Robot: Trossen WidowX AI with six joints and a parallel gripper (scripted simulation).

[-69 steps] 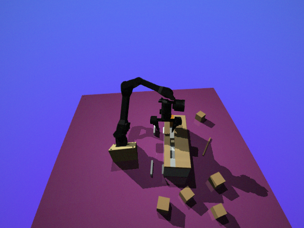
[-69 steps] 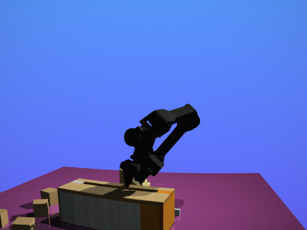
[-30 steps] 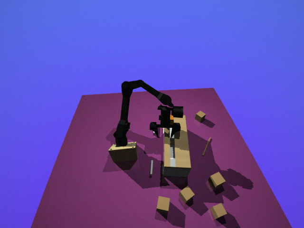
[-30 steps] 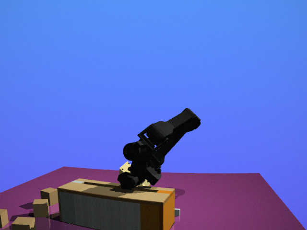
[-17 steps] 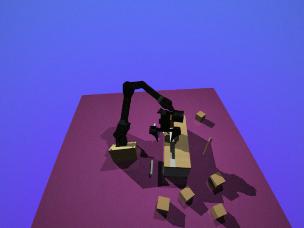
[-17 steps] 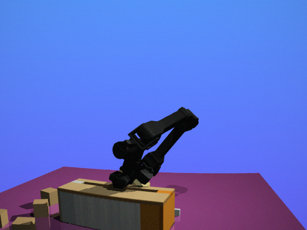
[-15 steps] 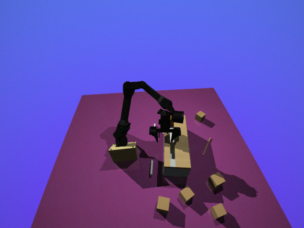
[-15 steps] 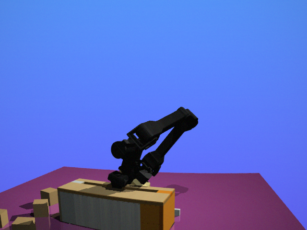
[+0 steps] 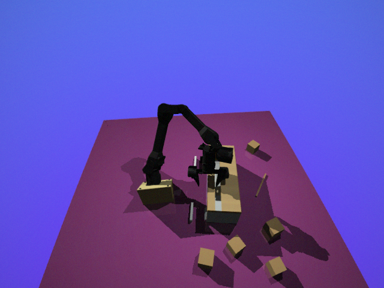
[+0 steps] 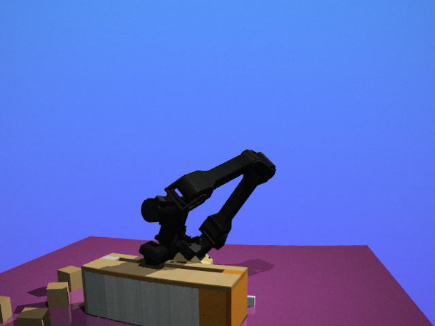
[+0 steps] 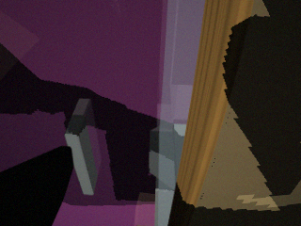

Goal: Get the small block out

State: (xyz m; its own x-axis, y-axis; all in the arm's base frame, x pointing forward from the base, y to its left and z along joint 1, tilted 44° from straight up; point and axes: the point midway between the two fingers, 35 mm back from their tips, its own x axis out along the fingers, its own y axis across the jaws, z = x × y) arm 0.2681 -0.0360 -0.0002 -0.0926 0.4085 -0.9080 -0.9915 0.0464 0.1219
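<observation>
Now: the tan block 50 mm ahead of my gripper tip and 30 mm to the right of it. The rest, counted from my gripper tip: long tan box (50 mm to the left, 40 mm ahead, 30 mm below); then thin stick (300 mm ahead, 90 mm below, 40 mm to the left).
</observation>
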